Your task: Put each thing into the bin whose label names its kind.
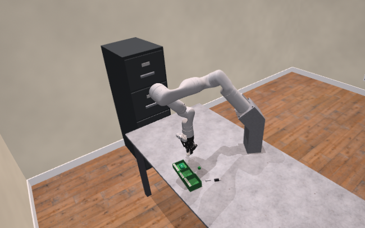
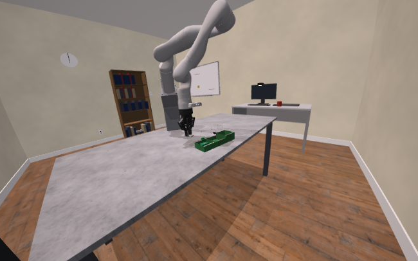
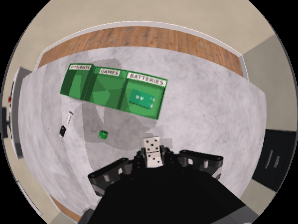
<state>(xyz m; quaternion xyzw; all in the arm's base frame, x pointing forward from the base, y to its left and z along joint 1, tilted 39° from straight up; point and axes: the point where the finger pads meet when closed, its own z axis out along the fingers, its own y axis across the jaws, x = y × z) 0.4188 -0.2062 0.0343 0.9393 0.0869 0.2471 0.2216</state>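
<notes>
My hand is 13 cm short of the green bin row, 9 cm to the right of it and 6 cm above it. Also, from my hand: white piece (2 cm below); then grey pin (7 cm ahead, 22 cm to the left, 8 cm below); then small green cube (2 cm ahead, 11 cm to the left, 7 cm below).
</notes>
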